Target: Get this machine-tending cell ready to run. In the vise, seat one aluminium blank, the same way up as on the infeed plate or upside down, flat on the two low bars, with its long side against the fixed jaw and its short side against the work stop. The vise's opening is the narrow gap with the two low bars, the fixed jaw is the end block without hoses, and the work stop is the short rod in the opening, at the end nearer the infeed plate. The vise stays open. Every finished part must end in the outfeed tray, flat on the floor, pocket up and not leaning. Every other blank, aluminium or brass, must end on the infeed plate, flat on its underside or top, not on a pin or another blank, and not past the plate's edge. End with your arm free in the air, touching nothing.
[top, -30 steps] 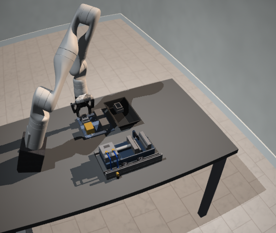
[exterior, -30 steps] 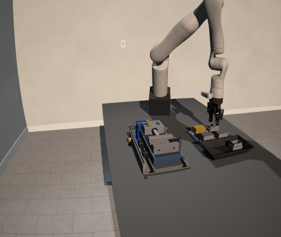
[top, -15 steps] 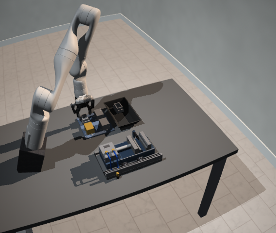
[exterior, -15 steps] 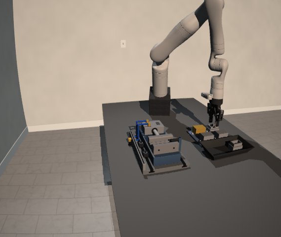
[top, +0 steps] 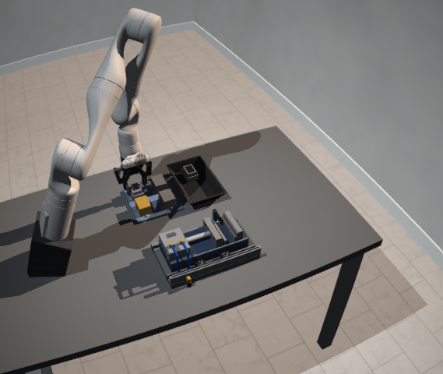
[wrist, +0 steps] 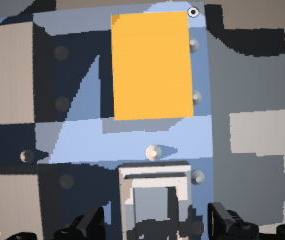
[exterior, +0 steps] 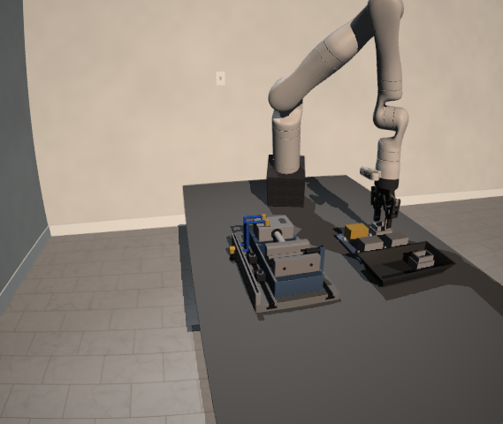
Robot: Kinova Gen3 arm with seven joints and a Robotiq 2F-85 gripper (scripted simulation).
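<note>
Right now the brass blank is 90 mm to the right of my hand and 30 mm below it.
</note>
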